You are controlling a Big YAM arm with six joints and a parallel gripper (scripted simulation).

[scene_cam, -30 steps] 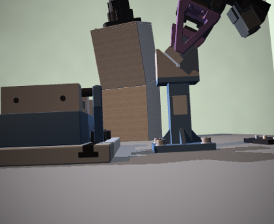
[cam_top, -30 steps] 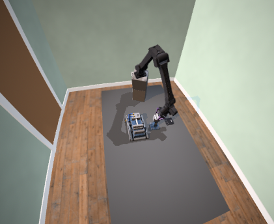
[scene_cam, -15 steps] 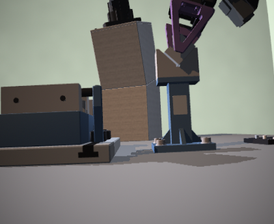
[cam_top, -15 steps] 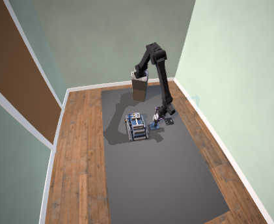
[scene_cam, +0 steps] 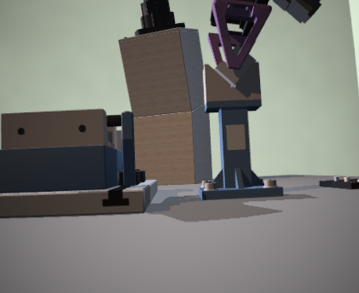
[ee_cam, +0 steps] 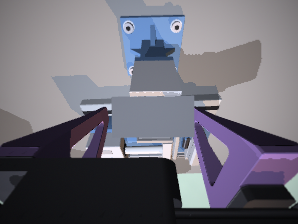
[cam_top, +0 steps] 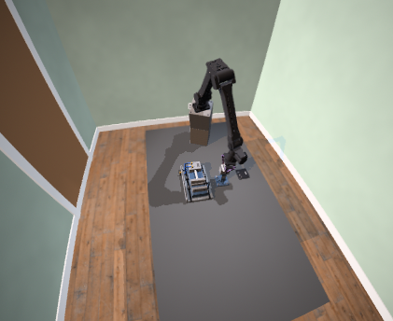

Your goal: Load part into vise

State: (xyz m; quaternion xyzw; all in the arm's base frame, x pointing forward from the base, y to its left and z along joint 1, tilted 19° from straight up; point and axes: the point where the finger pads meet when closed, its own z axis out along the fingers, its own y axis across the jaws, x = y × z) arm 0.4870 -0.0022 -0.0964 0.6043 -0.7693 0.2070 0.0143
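Right now my hand is right at the part. From my hand the other things lie so: dark work stop rod (160 mm to the right, 70 mm below, 40 mm ahead); then moving jaw (200 mm to the right, 80 mm below, 10 mm behind); then air cylinder rod (190 mm to the right, 80 mm below, 60 mm behind).
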